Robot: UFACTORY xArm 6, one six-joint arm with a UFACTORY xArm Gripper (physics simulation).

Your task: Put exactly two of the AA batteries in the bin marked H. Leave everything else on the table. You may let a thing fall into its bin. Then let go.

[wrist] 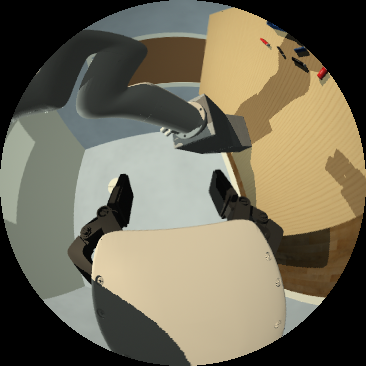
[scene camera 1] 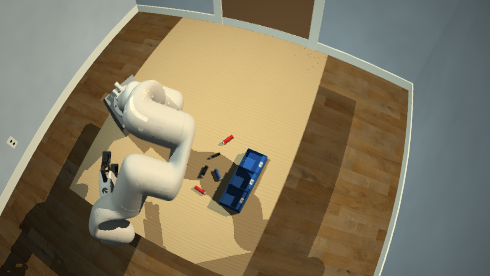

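Small cylinders lie apart on the table. One red one lies towards the back, another red one towards the front. Between them lie a thin black one, a thicker black one and a blue one. Which are AA batteries is too small to tell. A blue three-part bin block stands right of them; its label letters are unreadable, so bin H cannot be told. My gripper is open and empty, far left of the cylinders.
The pale wooden table carries these things. The white arm bends over its left part and casts shadows around the cylinders. The arm's base stands at the table's left edge. Brown floor and walls surround the table.
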